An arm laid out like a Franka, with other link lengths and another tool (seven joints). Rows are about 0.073 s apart.
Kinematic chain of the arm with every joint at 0, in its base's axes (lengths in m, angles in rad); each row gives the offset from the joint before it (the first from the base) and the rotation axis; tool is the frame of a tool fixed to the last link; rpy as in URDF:
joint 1: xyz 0 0 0.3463 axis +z
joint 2: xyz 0 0 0 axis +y
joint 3: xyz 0 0 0.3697 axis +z
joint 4: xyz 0.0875 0 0 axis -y
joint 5: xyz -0.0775 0 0.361 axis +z
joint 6: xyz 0 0 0 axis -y
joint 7: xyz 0.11 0 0 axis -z
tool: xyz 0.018 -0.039 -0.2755 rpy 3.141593 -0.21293 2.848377
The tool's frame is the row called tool.
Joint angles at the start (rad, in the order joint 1, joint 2, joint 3, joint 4, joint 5, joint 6, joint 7):
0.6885, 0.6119, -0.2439, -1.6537, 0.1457, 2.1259, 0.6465
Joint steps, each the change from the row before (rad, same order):
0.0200, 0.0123, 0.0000, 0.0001, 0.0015, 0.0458, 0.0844
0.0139, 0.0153, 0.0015, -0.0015, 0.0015, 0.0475, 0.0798
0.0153, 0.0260, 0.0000, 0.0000, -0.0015, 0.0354, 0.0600
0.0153, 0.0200, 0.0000, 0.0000, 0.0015, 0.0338, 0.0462
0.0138, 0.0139, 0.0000, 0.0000, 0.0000, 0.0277, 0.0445
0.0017, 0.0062, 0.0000, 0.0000, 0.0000, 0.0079, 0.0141
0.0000, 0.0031, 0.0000, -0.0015, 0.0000, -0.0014, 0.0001
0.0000, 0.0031, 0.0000, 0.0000, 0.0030, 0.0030, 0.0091
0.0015, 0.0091, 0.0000, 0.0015, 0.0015, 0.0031, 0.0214
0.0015, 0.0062, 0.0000, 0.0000, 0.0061, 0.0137, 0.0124
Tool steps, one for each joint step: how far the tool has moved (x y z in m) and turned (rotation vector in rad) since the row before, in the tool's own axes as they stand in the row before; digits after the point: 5 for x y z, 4 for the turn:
0.00649, 0.01418, 0.00479, -0.0396, -0.0228, 0.0583
0.00470, 0.01141, 0.00741, -0.0392, -0.0184, 0.0586
0.00488, 0.00692, 0.01530, -0.0150, -0.0132, 0.0410
0.00640, 0.00736, 0.01170, -0.0186, -0.0105, 0.0280
0.00682, 0.00607, 0.00814, -0.0188, -0.0090, 0.0268
0.00037, 0.00063, 0.00361, -0.0039, -0.0023, 0.0116
-0.00031, -0.00178, 0.00281, 0.0057, 0.0007, 0.0014
0.00015, -0.00011, 0.00199, -0.0027, 0.0012, 0.0107
0.00070, -0.00087, 0.00555, -0.0001, -0.0002, 0.0208
0.00071, 0.00217, 0.00333, -0.0112, 0.0004, 0.0128

